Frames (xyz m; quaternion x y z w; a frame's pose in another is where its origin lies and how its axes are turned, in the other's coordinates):
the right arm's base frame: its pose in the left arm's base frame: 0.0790 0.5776 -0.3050 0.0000 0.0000 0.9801 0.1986
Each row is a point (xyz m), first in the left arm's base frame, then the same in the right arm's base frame.
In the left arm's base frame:
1: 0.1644 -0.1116 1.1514
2: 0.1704 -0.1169 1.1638
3: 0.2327 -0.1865 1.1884
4: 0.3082 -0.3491 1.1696
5: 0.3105 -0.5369 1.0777
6: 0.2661 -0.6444 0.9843
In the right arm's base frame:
1: -0.3470 0.6016 1.4564
2: -0.3545 0.6041 1.4688
3: -0.4390 0.6440 1.4934
4: -0.5719 0.7644 1.4746
5: -0.6471 0.9365 1.3827
6: -0.6480 1.0528 1.2893

